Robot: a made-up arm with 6 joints.
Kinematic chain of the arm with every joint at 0, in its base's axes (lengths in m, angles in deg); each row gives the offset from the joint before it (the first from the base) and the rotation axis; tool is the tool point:
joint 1: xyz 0 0 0.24 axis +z
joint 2: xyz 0 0 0 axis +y
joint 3: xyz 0 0 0.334 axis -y
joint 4: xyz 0 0 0 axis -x
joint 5: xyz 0.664 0 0 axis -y
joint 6: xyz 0 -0.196 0 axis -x
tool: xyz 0 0 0
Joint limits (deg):
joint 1: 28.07..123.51
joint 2: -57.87..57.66
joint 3: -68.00..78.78
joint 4: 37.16..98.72
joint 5: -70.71..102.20
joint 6: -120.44..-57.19
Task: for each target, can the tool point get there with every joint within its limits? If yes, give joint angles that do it. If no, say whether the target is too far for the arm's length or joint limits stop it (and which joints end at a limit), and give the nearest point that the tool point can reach.
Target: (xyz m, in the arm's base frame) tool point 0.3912 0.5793 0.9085
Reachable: yes | joints 59.58 17.82 32.26 77.02 -47.75 -72.62
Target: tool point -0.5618 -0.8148 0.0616
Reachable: no: joint limits stop it (at a limit: joint 2, joint 3) | nearest point -0.5110 -0.7411 0.7309 | short by 0.675 m
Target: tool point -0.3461 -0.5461 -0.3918
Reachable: no: joint limits stop it (at a limit: joint 1, joint 2, joint 3, joint 4) | nearest point 0.0658 -0.1419 -0.1898 | short by 0.611 m
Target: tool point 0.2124 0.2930 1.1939
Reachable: yes | joints 55.02 11.77 60.23 88.22 -52.84 -107.40
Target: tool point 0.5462 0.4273 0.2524
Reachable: yes | joints 42.46 13.18 -29.62 74.16 -10.29 -69.12
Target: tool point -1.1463 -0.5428 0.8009
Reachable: no: too far | nearest point -0.8069 -0.3968 0.7325 | short by 0.376 m
